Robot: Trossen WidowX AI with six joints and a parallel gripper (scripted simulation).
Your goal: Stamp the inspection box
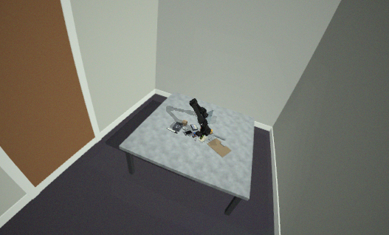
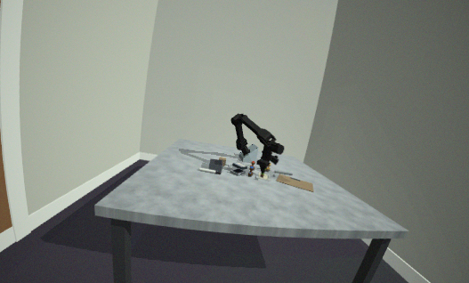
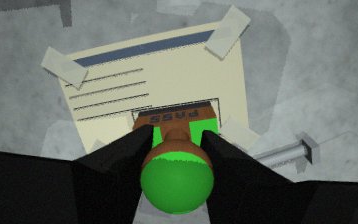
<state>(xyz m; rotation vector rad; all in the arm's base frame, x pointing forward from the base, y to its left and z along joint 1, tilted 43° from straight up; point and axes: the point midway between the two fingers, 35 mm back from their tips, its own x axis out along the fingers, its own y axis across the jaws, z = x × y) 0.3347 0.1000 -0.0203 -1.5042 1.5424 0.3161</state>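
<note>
The green stamp is right at my gripper tip. The rest, counted from my gripper tip: yellow stamp 140 mm behind, 60 mm to the left; red stamp 120 mm behind, 60 mm to the right; cream card 10 mm behind, 10 mm to the left, 30 mm below.
</note>
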